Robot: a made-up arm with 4 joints. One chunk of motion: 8 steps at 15 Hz.
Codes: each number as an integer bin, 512 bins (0 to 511) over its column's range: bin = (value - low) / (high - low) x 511, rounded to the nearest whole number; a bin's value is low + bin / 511 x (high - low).
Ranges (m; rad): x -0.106..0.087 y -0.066..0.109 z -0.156..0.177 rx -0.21..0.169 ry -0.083..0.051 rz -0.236..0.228
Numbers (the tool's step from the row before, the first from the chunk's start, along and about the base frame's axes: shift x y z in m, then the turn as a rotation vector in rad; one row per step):
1: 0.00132 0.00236 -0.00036 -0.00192 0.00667 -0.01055
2: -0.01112 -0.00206 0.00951 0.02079 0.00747 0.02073
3: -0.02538 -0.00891 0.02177 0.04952 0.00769 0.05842
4: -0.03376 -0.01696 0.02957 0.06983 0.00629 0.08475
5: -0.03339 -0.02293 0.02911 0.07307 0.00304 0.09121
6: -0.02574 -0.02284 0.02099 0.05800 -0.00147 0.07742
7: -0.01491 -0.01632 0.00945 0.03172 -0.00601 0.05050
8: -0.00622 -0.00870 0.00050 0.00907 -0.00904 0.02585
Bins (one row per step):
1: 284 200 239 281 342 248
2: 251 187 254 311 345 283
3: 213 167 273 350 346 324
4: 191 143 285 377 341 353
5: 192 126 284 382 328 360
6: 213 126 272 361 311 345
7: 241 145 254 326 294 316
8: 264 167 240 295 282 288

